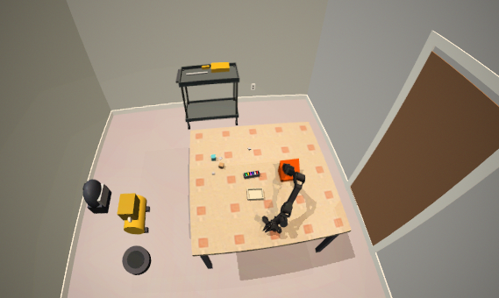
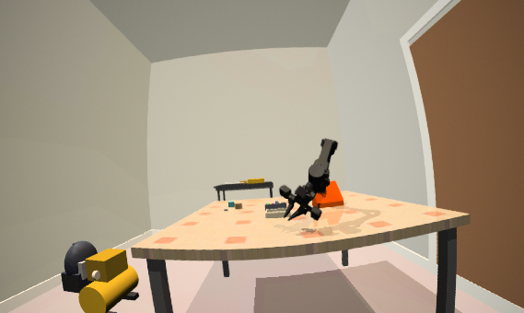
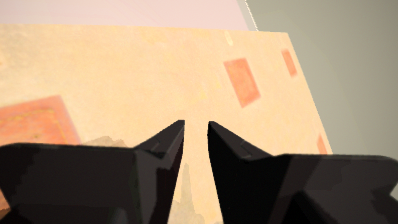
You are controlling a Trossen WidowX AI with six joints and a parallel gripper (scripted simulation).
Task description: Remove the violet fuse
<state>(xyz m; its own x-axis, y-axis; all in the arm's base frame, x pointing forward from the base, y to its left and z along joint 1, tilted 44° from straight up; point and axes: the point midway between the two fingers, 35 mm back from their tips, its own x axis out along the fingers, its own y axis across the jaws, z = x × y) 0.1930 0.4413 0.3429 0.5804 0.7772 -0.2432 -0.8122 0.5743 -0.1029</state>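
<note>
Right now my gripper tip is 540 mm to the left of the green fuse, 120 mm short of it and 40 mm above it. From my gripper tip the other things lie so: violet fuse: 550 mm to the right, 90 mm ahead, 40 mm below; white tray: 360 mm to the right, 60 mm below, 50 mm ahead; yellow fuse: 540 mm to the right, 110 mm ahead, 40 mm below.
</note>
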